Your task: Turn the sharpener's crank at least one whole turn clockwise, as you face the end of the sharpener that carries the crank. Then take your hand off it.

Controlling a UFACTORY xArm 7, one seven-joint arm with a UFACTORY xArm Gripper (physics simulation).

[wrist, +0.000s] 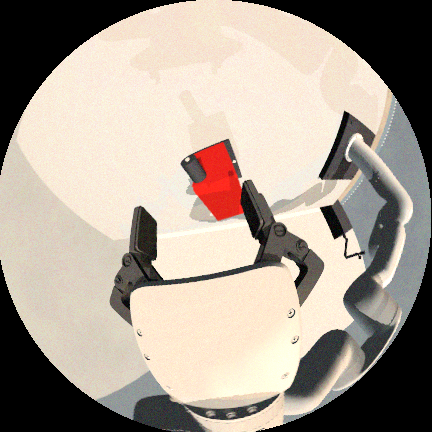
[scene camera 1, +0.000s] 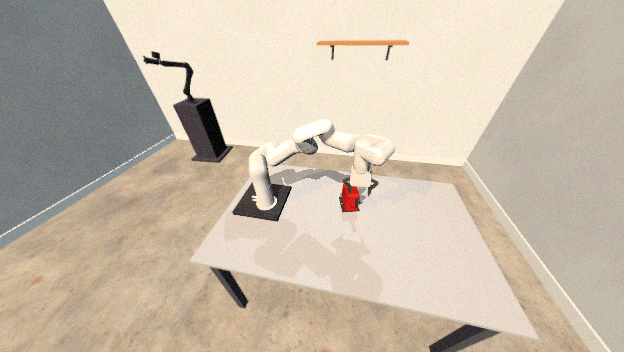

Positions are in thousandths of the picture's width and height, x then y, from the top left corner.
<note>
In view: the gripper (wrist: 446, 466) and a red sharpener (wrist: 515, 459).
</note>
